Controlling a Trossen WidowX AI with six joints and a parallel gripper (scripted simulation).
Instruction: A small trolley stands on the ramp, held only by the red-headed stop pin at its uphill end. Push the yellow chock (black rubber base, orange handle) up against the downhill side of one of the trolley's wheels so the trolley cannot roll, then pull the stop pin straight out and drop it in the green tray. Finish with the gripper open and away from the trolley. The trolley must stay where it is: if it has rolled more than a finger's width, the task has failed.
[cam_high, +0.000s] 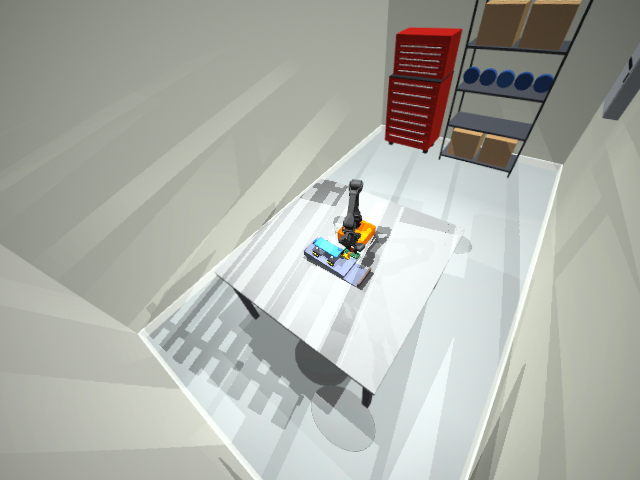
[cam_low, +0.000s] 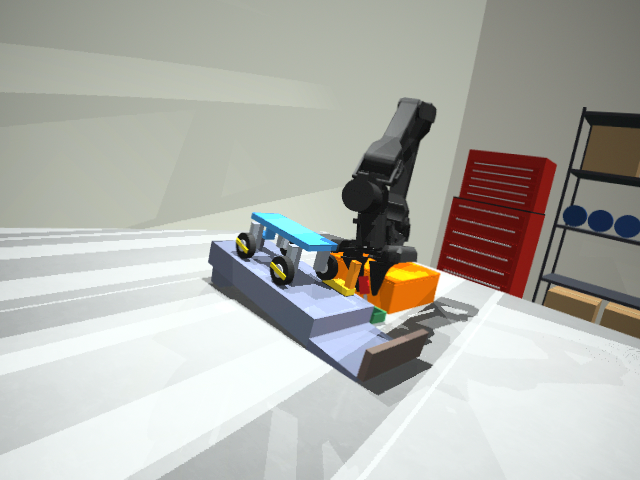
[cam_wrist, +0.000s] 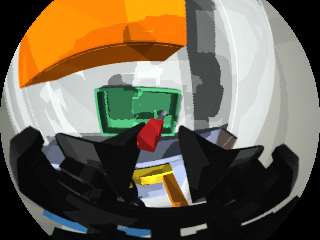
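Now: the stop pin 1 cm below my gripper tip. The rest, counted from my gripper tip: yellow chock (6 cm ahead, 3 cm above, 2 cm to the right); grey-blue ramp (12 cm to the right, 11 cm ahead); trolley (13 cm to the right, 11 cm ahead, 6 cm above).
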